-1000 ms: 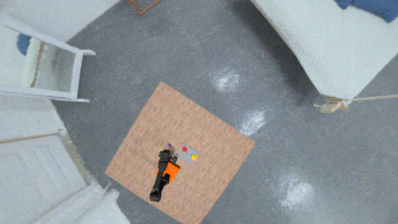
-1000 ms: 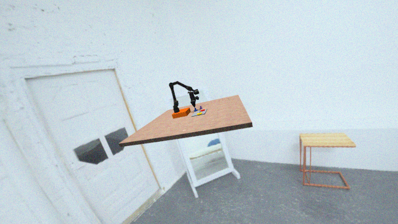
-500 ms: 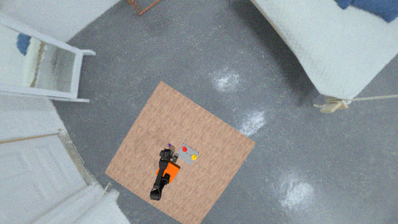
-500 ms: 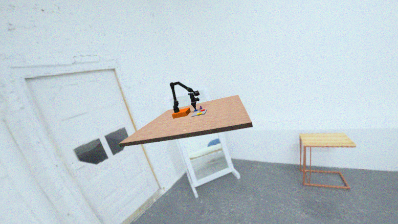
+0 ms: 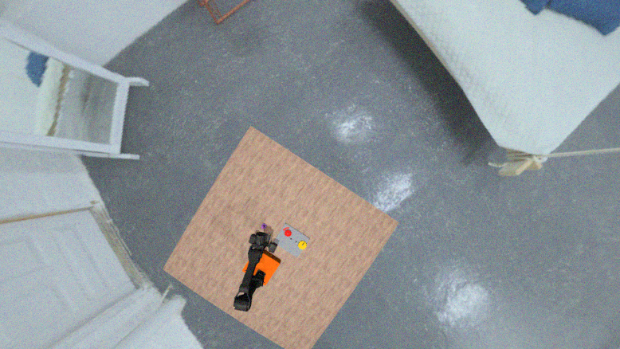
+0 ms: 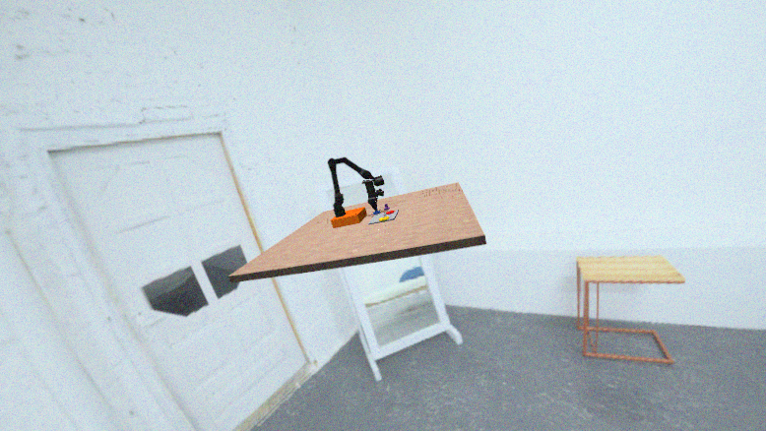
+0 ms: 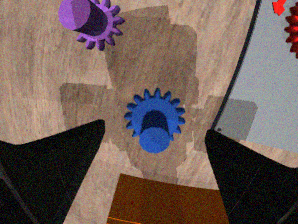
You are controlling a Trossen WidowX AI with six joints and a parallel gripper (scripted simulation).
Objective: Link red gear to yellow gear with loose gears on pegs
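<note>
Now: gripper tip 13 cm short of the red arrow, 9 cm to the left of it and 2 cm above it. From my gripper tip the other things lie so: yellow gear: 9 cm ahead, 25 cm to the right, 1 cm below; then purple gear: 7 cm ahead, 6 cm to the left, 1 cm below; then blue gear: 1 cm below.
</note>
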